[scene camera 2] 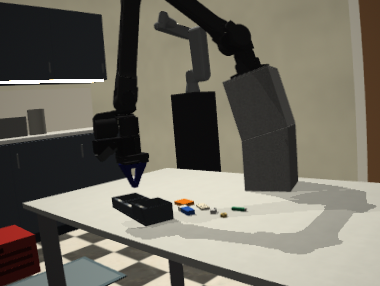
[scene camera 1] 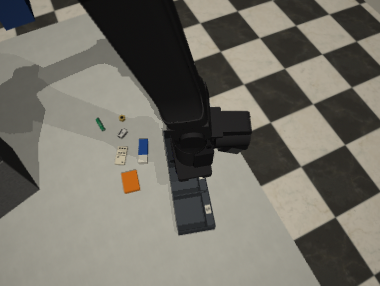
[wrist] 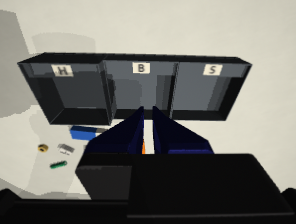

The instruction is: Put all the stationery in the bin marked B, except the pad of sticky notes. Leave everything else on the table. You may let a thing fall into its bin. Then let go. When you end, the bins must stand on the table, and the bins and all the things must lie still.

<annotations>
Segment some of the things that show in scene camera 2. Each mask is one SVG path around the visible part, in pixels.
My gripper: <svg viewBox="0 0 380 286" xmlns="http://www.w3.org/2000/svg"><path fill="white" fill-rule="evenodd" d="M140 134L131 136L135 140L135 155L120 156L115 154L116 162L119 163L120 169L133 188L139 186L147 162L149 162L149 153L141 152Z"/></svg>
A dark three-part bin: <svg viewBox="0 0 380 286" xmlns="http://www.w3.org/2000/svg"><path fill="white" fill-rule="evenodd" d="M112 197L113 208L144 226L174 219L172 202L162 198L150 199L138 193Z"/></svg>
</annotations>
